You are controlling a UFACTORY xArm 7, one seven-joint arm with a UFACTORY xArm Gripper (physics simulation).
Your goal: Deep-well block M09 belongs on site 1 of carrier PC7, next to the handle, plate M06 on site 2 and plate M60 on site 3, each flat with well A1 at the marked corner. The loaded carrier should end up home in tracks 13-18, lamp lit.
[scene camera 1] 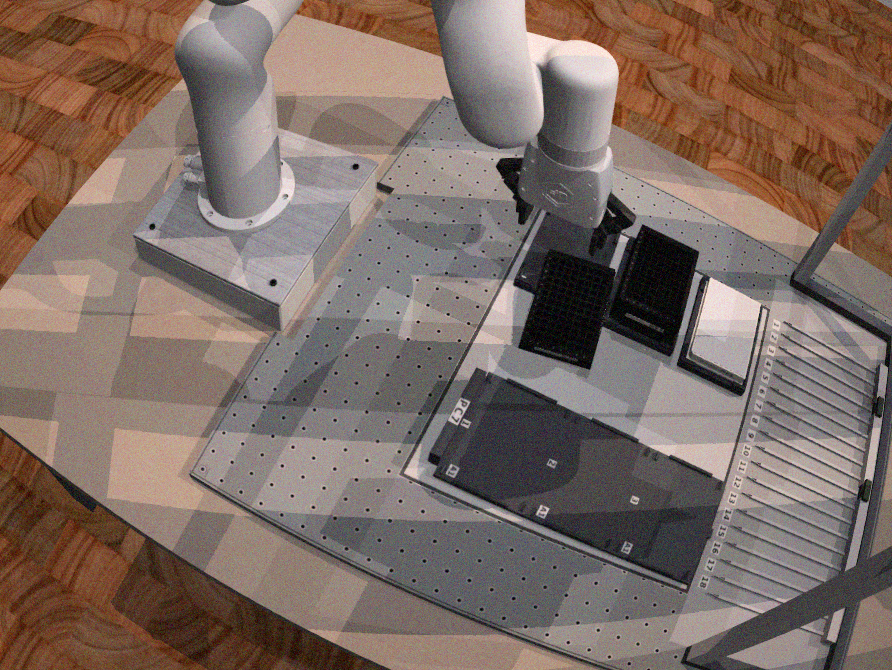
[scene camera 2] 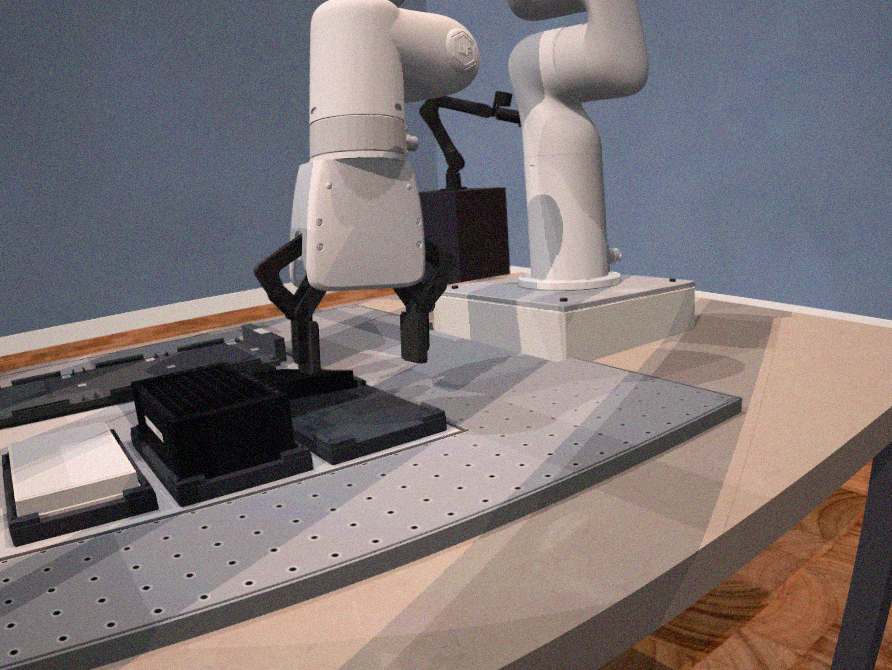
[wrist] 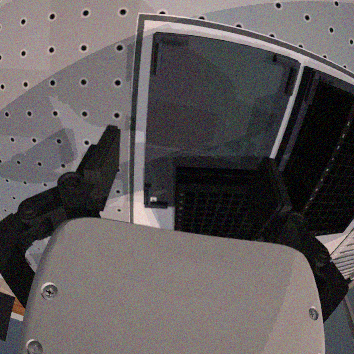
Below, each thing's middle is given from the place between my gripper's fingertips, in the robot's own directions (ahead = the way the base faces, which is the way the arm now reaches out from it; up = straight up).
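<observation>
With the white-topped plate (scene camera 2: 60, 472), I find it 50 mm to the right of my hand, 20 mm below it and 240 mm ahead of it. The dark carrier (scene camera 1: 504, 442) is 290 mm to the right of my hand, and it is also 30 mm below my hand and 100 mm ahead of it. Going by their middles, the white-topped plate is the nearest to my hand of the things named here.
</observation>
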